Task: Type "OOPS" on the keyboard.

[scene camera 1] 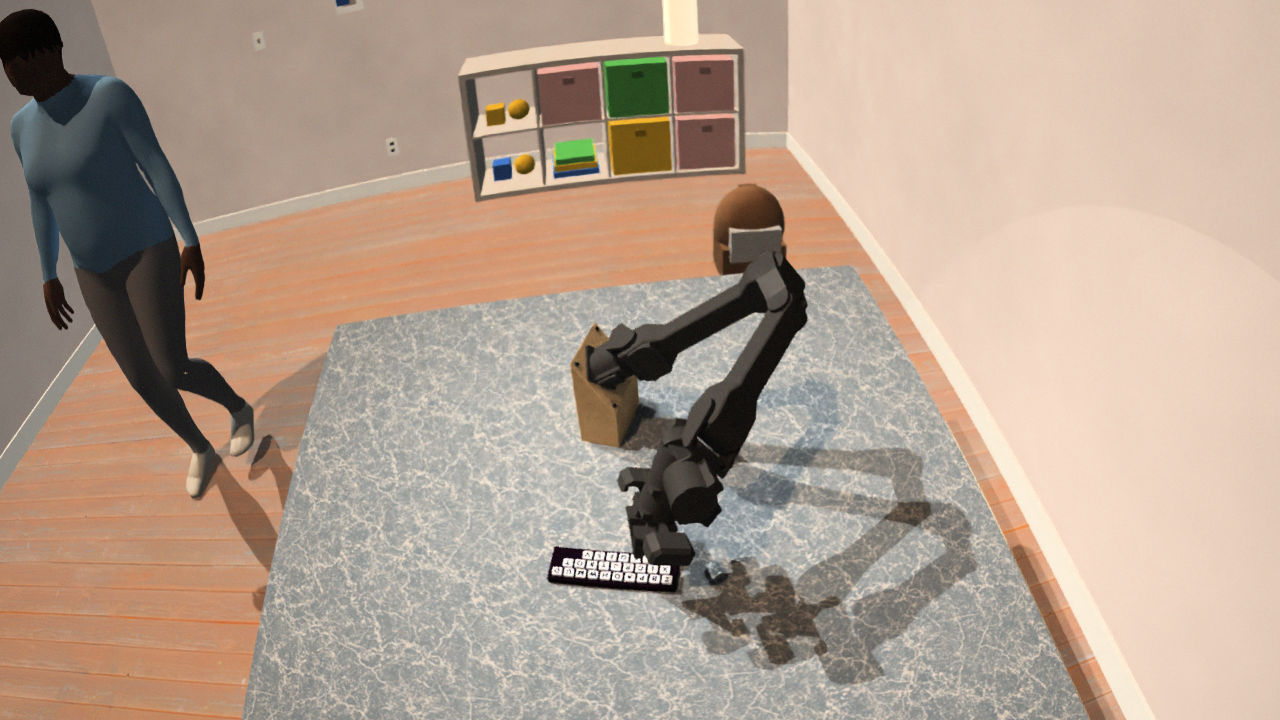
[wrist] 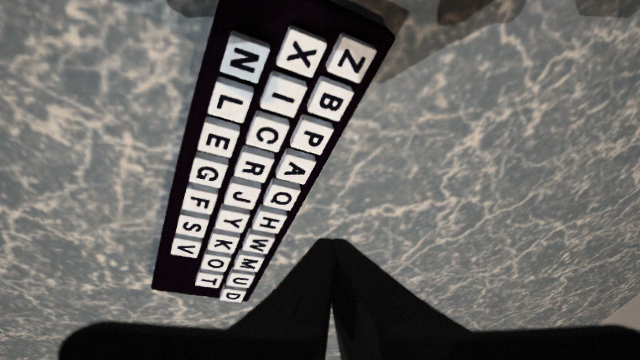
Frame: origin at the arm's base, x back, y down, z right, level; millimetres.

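Where they show: gripper, fingertip midpoint: (scene camera 1: 637, 557) (wrist: 330, 251); arm's base, link origin: (scene camera 1: 599, 368).
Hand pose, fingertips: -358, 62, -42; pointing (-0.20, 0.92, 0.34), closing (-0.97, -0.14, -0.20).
Note:
Things, the pixels of their top centre, and the offset from my fingertips, as dx, dy, dz.
- black keyboard, top centre: (wrist: 239, 203) (scene camera 1: 612, 566) +26, +58, +39
- O key, top centre: (wrist: 215, 263) (scene camera 1: 579, 563) +35, +58, +90
- P key, top centre: (wrist: 312, 138) (scene camera 1: 642, 577) +0, +58, -5
- S key, top centre: (wrist: 192, 226) (scene camera 1: 599, 555) +48, +58, +59
A black keyboard (scene camera 1: 614, 586) (wrist: 186, 165) with white letter keys in three rows lies flat on the marbled surface. In the wrist view, the O key (wrist: 215, 263) is near the low end of the middle row, the P key (wrist: 312, 137) is in the right row, and the S key (wrist: 192, 227) is in the left row. My gripper (scene camera 1: 666, 548) (wrist: 330, 251) is shut and empty. It is above the keyboard's right end in the scene view and hides some keys there. In the wrist view its fingertips appear right of the keyboard, apart from the keys.
A brown wooden block (scene camera 1: 601, 411) stands behind the keyboard, close to part of the arm. A person in a blue top (scene camera 1: 120, 179) is at the left. A shelf unit (scene camera 1: 608, 51) with coloured bins and a brown rounded object (scene camera 1: 748, 213) are at the back.

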